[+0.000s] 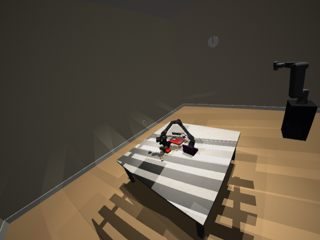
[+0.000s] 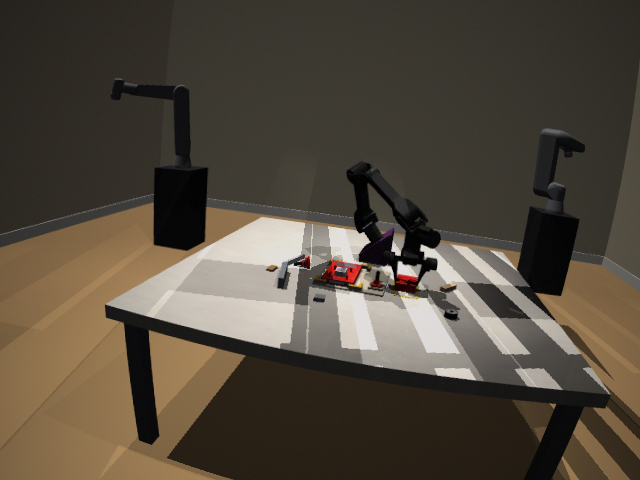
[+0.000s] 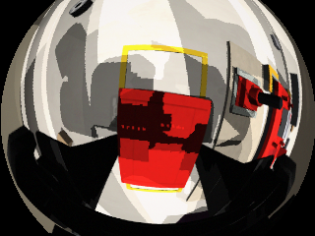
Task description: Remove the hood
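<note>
Now: the red hood 1 cm above my gripper tip. Round my gripper tip: grey bar 40 cm to the right, 11 cm ahead, 1 cm above; black ring 20 cm ahead, 14 cm to the left; brown block 15 cm to the left, 4 cm behind.
</note>
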